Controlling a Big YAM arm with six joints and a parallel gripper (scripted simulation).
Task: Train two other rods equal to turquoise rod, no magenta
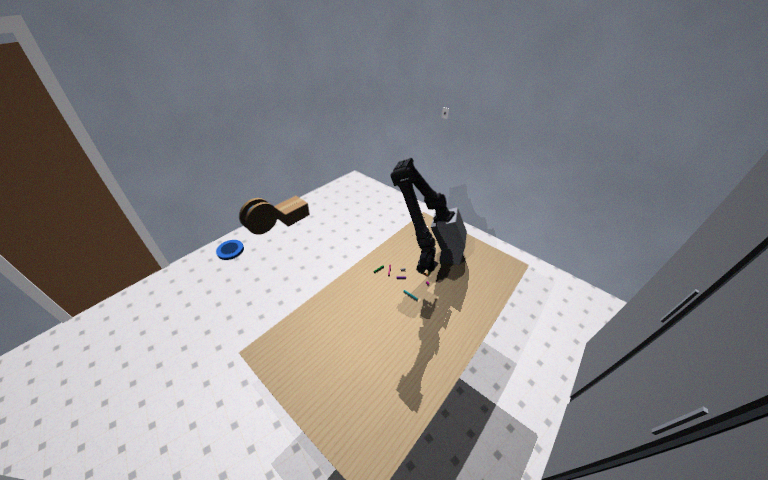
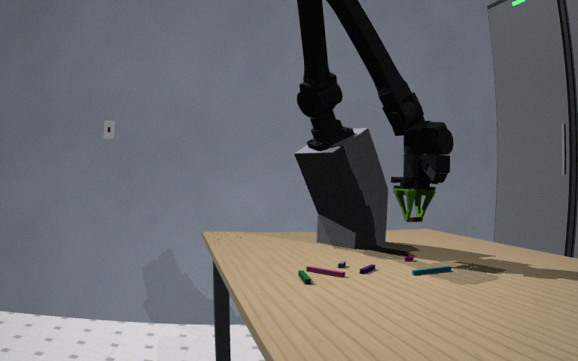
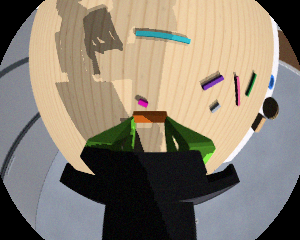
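Now: hand 110 mm above the magenta rod, 30 mm past it and 10 mm to the right of it. Round my hand: purple rod: 140 mm to the right, 110 mm below, 40 mm ahead; then orange rod: 10 mm below, 10 mm ahead; then turquoise rod: 120 mm ahead, 110 mm below, 20 mm to the right.
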